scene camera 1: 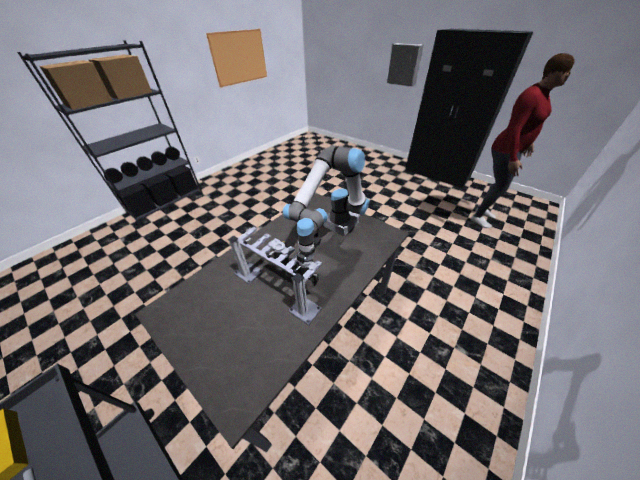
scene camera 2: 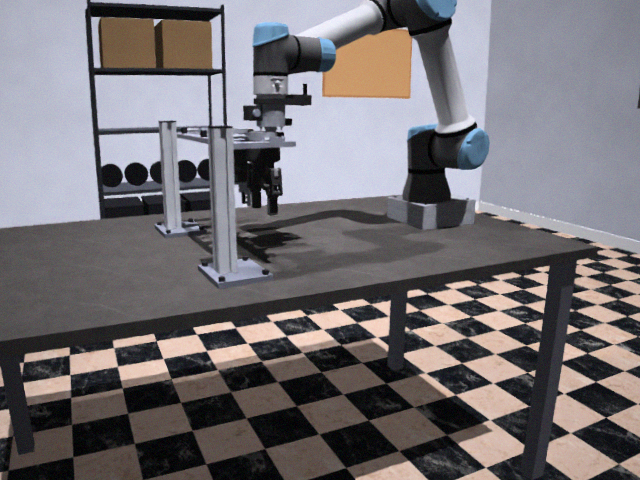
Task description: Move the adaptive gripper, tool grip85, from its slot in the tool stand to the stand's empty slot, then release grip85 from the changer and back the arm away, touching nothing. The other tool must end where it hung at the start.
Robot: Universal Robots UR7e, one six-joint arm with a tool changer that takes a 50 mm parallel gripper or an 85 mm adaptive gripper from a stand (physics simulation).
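Seen in the pictures: arm's base at its link origin: (scene camera 1: 339,217) (scene camera 2: 426,198).
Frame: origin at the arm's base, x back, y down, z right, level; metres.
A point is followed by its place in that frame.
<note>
The tool stand (scene camera 1: 300,294) @[x -0.712, y -0.143, z -0.375 m] (scene camera 2: 222,206) @[x -0.701, y -0.084, z -0.376 m] has two posts and a slotted top rail. The arm's wrist (scene camera 1: 306,238) @[x -0.595, y -0.395, z -0.313 m] (scene camera 2: 270,56) @[x -0.582, y -0.385, z -0.319 m] points straight down over the stand's near end. The changer (scene camera 2: 272,112) is right at the top of grip85; whether they are locked together cannot be told. The black adaptive gripper grip85, my gripper (scene camera 2: 264,205), hangs below the rail with its fingers apart and nothing seen between them. The other tool (scene camera 1: 277,245) @[x -0.620, y -0.217, z -0.093 m] hangs in a middle slot; in the scene camera 2 view it is largely hidden behind grip85 and the near post. The slot at the far end appears empty.
The stand is on a dark table (scene camera 1: 227,351) @[x -1.103, y 0.072, z -0.246 m] (scene camera 2: 129,289) @[x -0.897, y 0.072, z -0.379 m]. The arm's base block (scene camera 2: 444,212) @[x 0.004, y 0.025, z -0.101 m] is at the table's back right. A person in red (scene camera 1: 527,116) is beyond the table, near a black cabinet (scene camera 1: 465,103). A shelf rack (scene camera 1: 82,53) (scene camera 2: 155,71) is by the wall.
</note>
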